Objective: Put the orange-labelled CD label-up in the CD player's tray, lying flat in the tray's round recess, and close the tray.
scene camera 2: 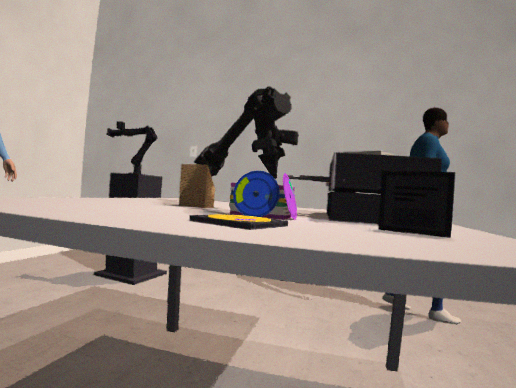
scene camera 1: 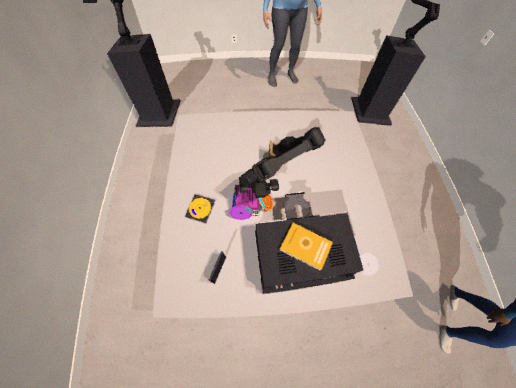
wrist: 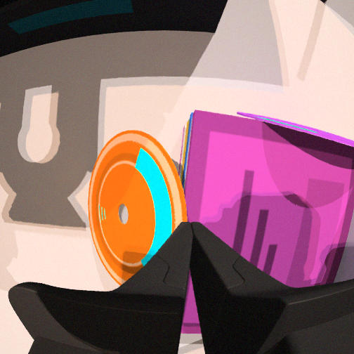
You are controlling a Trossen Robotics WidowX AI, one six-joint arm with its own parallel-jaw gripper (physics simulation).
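Pixels of known places: arm's base, origin of its link: (scene camera 2: 199,177) (scene camera 1: 276,151).
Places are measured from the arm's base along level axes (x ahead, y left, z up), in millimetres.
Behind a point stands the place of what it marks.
The orange-labelled CD (scene camera 1: 270,203) @(x 294, y -23, z -81 mm) (wrist: 112,192) leans on the side of the stack of cases (scene camera 1: 246,199) @(x 306, y -150, z -19 mm) (wrist: 280,165), tilted, its orange and cyan label facing outward and up. My gripper (scene camera 2: 274,173) @(x 300, y -88, z 3 mm) (wrist: 189,230) is shut and empty. In the wrist view its tips are over the near edge of the magenta top case, right beside the CD's rim; whether they touch is unclear. The black CD player (scene camera 1: 270,240) @(x 545, y -29, z 81 mm) (scene camera 2: 350,170) @(x 509, y -90, z 35 mm) has its thin tray (scene camera 1: 297,201) @(x 323, y 106, z 18 mm) (scene camera 2: 311,178) @(x 379, y 48, z 16 mm) out on the side toward the arm's base. The tray's recess cannot be made out.
A purple disc (scene camera 1: 241,213) (scene camera 2: 289,197) and a blue disc (scene camera 2: 255,200) @(x 296, y -221, z -60 mm) lean on the stack. A yellow disc (scene camera 1: 200,207) @(x 332, y -401, z -91 mm) lies on a black case. A yellow-orange case (scene camera 1: 295,237) @(x 535, y 75, z 105 mm) lies on the player. A black panel (scene camera 1: 217,267) @(x 660, y -258, z 0 mm) (scene camera 2: 417,204) @(x 661, y -269, z -43 mm) and wooden block (scene camera 2: 196,186) @(x 14, y -36, z -33 mm) stand nearby.
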